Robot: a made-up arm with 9 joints. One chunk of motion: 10 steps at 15 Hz.
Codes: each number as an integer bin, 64 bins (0 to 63) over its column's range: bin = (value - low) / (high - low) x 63, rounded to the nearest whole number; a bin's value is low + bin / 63 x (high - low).
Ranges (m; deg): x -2.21..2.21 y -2.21..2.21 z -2.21..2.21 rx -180..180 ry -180..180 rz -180..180
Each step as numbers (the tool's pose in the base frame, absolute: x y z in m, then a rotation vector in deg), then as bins.
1 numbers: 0.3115 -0.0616 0.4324 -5.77 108.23 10.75
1 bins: 36 31 38 30 50 33
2 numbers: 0.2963 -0.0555 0.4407 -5.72 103.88 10.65
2 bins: 36 31 38 30 50 33
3 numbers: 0.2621 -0.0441 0.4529 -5.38 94.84 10.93
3 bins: 35 31 38 31 48 33
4 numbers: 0.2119 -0.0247 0.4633 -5.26 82.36 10.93
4 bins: 35 31 38 31 46 33
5 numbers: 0.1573 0.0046 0.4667 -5.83 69.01 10.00
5 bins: 34 32 38 30 44 33
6 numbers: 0.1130 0.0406 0.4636 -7.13 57.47 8.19
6 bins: 33 32 38 30 42 33
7 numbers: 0.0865 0.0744 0.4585 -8.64 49.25 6.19
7 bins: 33 33 38 30 40 33
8 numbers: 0.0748 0.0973 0.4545 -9.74 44.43 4.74
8 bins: 33 33 38 30 39 32
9 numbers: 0.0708 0.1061 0.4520 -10.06 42.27 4.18
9 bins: 33 33 38 30 39 32
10 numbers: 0.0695 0.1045 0.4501 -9.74 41.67 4.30
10 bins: 32 33 38 30 39 32
